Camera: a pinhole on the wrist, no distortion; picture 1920 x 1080 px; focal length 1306.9 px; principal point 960.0 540.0 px. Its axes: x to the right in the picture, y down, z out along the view. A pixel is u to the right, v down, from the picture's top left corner.
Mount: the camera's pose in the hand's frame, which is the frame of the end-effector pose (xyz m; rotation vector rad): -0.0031 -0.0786 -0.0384 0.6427 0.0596 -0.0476
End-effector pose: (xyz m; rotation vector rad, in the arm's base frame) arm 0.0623 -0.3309 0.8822 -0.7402 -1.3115 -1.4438
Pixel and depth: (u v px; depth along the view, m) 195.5 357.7 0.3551
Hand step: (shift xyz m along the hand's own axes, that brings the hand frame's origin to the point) -0.1989 -0.3259 0.2303
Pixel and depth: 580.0 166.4 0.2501
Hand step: -0.0699 -0.2840 0.1238
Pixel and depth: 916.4 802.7 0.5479
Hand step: 0.0079 -0.3189 0.4664
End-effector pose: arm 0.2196 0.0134 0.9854 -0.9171 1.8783 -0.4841
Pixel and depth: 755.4 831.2 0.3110
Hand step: -0.0346 -0.2086 0.2549
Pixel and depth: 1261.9 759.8 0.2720
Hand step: 0.0735 -0.2069 0.2018
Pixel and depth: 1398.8 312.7 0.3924
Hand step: 0.1400 -0.3721 0.2250
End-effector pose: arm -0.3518 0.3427 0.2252 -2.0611 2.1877 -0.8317
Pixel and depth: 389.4 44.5 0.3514
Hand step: -0.1501 -0.3920 0.1735
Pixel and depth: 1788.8 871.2 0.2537
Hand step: 0.1717 -0.1836 0.1914
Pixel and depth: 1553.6 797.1 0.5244
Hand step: 0.2623 -0.3170 0.4254
